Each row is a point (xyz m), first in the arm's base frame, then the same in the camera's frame.
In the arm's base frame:
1: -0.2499 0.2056 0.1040
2: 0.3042 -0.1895 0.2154
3: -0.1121 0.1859 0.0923
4: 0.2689 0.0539 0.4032
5: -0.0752 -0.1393 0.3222
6: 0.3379 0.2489 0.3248
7: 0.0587 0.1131 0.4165
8: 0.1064 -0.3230 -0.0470
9: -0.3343 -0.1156 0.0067
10: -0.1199 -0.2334 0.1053
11: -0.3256 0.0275 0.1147
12: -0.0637 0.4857 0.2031
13: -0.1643 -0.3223 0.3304
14: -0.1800 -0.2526 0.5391
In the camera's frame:
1: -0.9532 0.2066 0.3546
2: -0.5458 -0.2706 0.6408
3: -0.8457 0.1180 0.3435
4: -0.4255 0.0130 0.6111
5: -0.8112 0.0121 0.7276
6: -0.3429 0.0640 0.4124
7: -0.5829 0.1648 0.6048
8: -0.8656 -0.4062 0.5692
9: -1.1603 -0.0182 0.5169
10: -0.9689 -0.1487 0.6430
11: -1.0654 0.1324 0.4942
12: -0.6699 0.3541 0.2099
13: -0.9373 -0.0600 0.8704
14: -0.8419 0.1103 0.9731

